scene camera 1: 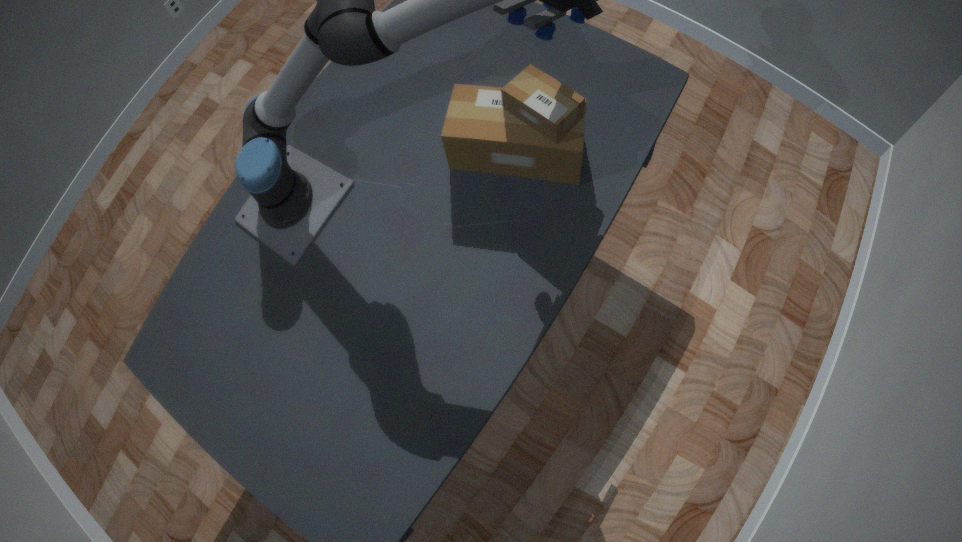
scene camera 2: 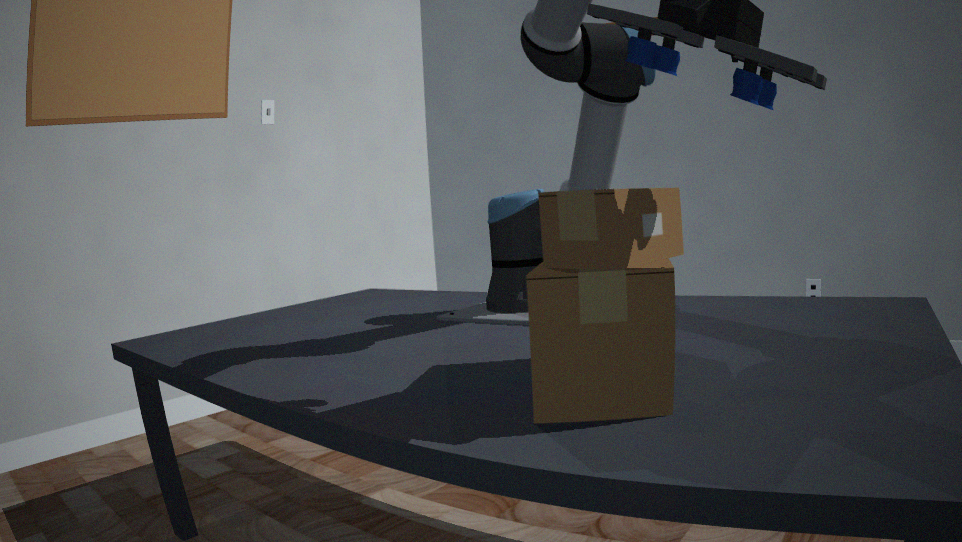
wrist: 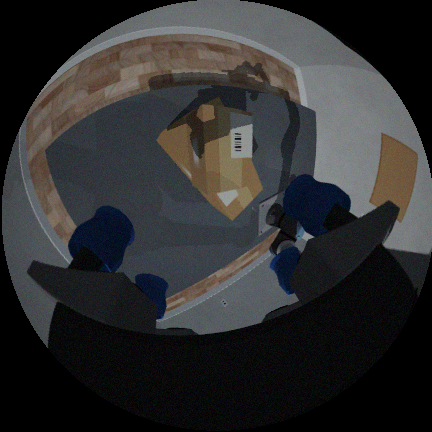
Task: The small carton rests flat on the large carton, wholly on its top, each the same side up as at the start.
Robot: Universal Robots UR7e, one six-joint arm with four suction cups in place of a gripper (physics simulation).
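Places are measured from the arm's base along level axes (x ahead, y left, z up), in metres.
Pixels of known places: end effector, tool point: (scene camera 2: 701, 84) (wrist: 214, 251); arm's base, origin of the base link: (scene camera 1: 286, 200) (scene camera 2: 524, 306) (wrist: 272, 213).
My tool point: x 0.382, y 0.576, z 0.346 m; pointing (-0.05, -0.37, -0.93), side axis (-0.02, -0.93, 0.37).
Ahead of a thing's pixels: the offset from my tool point to its top centre. Level surfaces: height alone.
The small carton @(dx +0.058, dy -0.109, dz -0.122 m) (scene camera 1: 529, 78) (scene camera 2: 585, 252) (wrist: 215, 145) rests flat and turned at an angle on the large carton @(dx +0.014, dy -0.149, dz -0.201 m) (scene camera 1: 474, 121) (scene camera 2: 599, 370) (wrist: 172, 140). Its barcode label faces up. In scene camera 2, its lower right corner appears to stick out past the large carton's long side, so it seems not wholly on the top. The large carton stands upright on the table, its own top label partly covered. My gripper (scene camera 1: 546, 20) (scene camera 2: 703, 71) (wrist: 215, 250) is open, with four blue suction cups carrying nothing. It is raised above and to one side of the cartons, apart from both.
The dark table @(dz -0.355 m) (scene camera 1: 403, 289) (scene camera 2: 774, 417) (wrist: 125, 145) bears the cartons and the arm's base plate (scene camera 1: 323, 191) (wrist: 263, 215). The table's long edge lies a short way beyond the cartons' end in scene camera 1. A brown wall board (scene camera 2: 127, 60) (wrist: 395, 175) hangs away from the table.
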